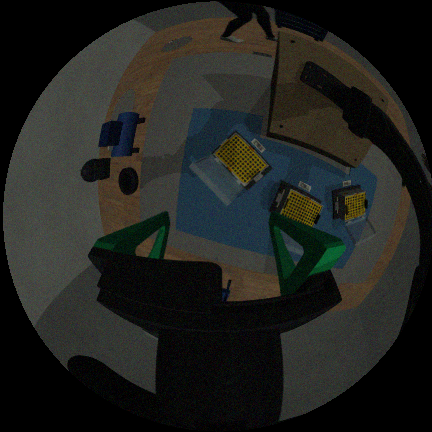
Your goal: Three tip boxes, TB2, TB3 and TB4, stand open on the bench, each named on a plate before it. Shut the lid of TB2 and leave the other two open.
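Where they show: gripper, fingertip midpoint: [218, 216]; arm's base, link origin: [340, 94].
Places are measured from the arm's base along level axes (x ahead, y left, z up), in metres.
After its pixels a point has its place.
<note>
Three tip boxes with yellow grids stand on a blue mat [210, 220] @(x 0.493, y -0.159, z -0.193 m). The left box [242, 159] @(x 0.268, y -0.142, z -0.136 m) has its clear lid [218, 181] @(x 0.339, y -0.169, z -0.089 m) swung open on its lower-left side. The middle box [301, 206] @(x 0.305, y 0.061, z -0.135 m) is partly hidden by my right finger; its lid is mostly hidden, with a pale part showing behind the finger. The right box [354, 205] @(x 0.196, y 0.254, z -0.137 m) has its clear lid [362, 230] @(x 0.243, y 0.312, z -0.089 m) open on its lower side. A small white name plate stands by each box; the names are too small to read. My gripper [218, 216] @(x 0.324, y -0.123, z 0.125 m) is open and empty, its green fingers wide apart, above the mat's near side.
A brown board [320, 115] @(x 0.070, y -0.017, z -0.061 m) with the dark arm base stands at the upper right. A blue device [125, 134] and dark round objects [128, 180] are at the left table edge. Dark legs of another thing [247, 22] show at the top.
</note>
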